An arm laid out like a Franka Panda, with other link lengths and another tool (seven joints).
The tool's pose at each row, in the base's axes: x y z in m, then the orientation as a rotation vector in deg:
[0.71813 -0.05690 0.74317 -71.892 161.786 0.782]
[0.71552 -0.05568 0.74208 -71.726 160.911 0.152]
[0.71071 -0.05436 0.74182 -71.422 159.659 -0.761]
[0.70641 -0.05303 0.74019 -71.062 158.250 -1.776]
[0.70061 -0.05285 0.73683 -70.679 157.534 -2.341]
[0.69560 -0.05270 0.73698 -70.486 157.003 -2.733]
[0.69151 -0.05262 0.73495 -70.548 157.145 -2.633]
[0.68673 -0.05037 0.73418 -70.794 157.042 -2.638]
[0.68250 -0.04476 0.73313 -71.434 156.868 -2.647]
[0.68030 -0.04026 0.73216 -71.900 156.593 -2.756]
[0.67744 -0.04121 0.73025 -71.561 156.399 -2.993]
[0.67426 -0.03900 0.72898 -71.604 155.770 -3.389]
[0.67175 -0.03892 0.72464 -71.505 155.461 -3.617]
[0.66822 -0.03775 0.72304 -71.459 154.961 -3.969]
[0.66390 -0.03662 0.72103 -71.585 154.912 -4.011]
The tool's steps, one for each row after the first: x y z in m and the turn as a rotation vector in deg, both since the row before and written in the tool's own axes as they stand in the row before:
[0.00090 0.00277 0.00101 0.721 -0.629 -0.147]
[0.00224 0.00446 0.00001 1.055 -0.915 -0.173]
[0.00199 0.00416 0.00130 1.190 -1.030 -0.186]
[0.00401 0.00465 0.00269 0.677 -0.576 0.024]
[0.00317 0.00381 -0.00078 0.469 -0.402 -0.037]
[0.00285 0.00326 0.00145 -0.125 0.112 0.003]
[0.00155 0.00511 0.00018 -0.010 0.000 -0.177]
[-0.00131 0.00695 0.00062 -0.063 0.080 -0.435]
[-0.00185 0.00469 0.00079 0.070 -0.034 -0.360]
[0.00277 0.00169 0.00148 0.285 -0.212 0.145]
[0.00053 0.00395 0.00087 0.461 -0.394 -0.209]
[0.00206 0.00236 0.00391 0.273 -0.225 -0.031]
[0.00157 0.00358 0.00106 0.407 -0.328 -0.120]
[0.00216 0.00420 0.00129 0.016 0.015 -0.092]

